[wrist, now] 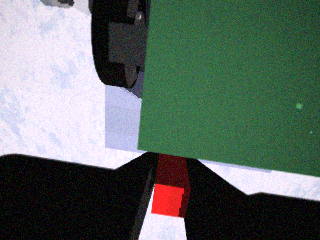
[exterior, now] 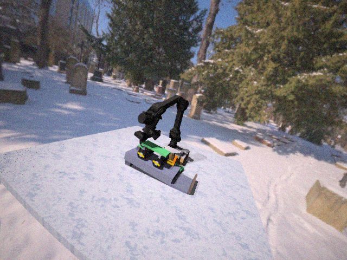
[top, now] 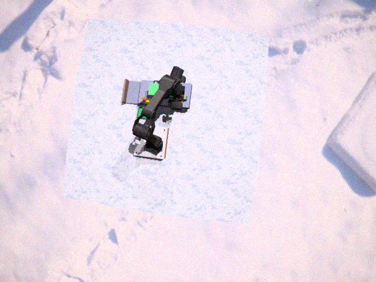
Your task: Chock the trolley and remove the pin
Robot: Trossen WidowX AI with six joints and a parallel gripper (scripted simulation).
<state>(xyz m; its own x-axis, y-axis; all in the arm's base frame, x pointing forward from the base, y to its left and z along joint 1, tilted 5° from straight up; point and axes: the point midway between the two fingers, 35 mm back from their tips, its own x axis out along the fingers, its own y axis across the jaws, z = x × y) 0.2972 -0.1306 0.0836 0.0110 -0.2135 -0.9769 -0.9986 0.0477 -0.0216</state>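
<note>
The yellow chock is 21 cm to the left of my gripper tip, 5 cm below it and 3 cm behind it. Round my gripper tip: grey ramp: 12 cm to the left, 8 cm below, 2 cm ahead; then green trolley: 11 cm to the left, 2 cm below, 2 cm ahead; then stop pin: right at my gripper tip.
</note>
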